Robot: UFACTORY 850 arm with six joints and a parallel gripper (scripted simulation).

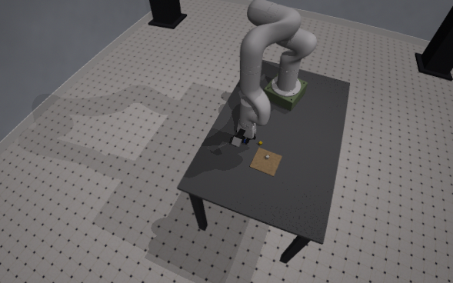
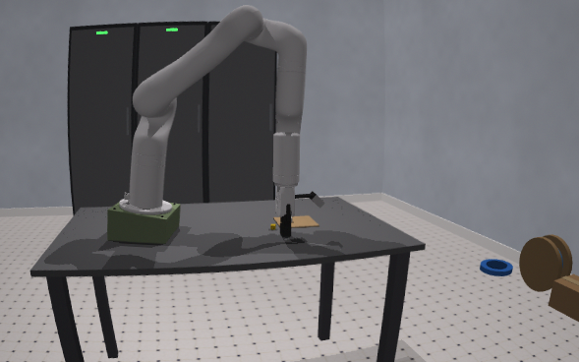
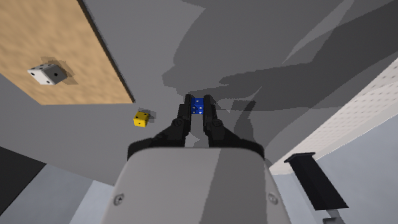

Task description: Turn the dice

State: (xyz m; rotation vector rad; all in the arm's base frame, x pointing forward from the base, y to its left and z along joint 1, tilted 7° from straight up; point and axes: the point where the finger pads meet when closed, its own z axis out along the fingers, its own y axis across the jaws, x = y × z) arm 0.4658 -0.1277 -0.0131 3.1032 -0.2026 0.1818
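Right now my hand is 15 cm to the right of the tan mat, 9 cm short of it and 2 cm above it. Round my hand: blue die: 1 cm below; then yellow die: 9 cm to the left, 2 cm behind, 1 cm below; then white die: 15 cm to the left, 6 cm ahead, 1 cm below.
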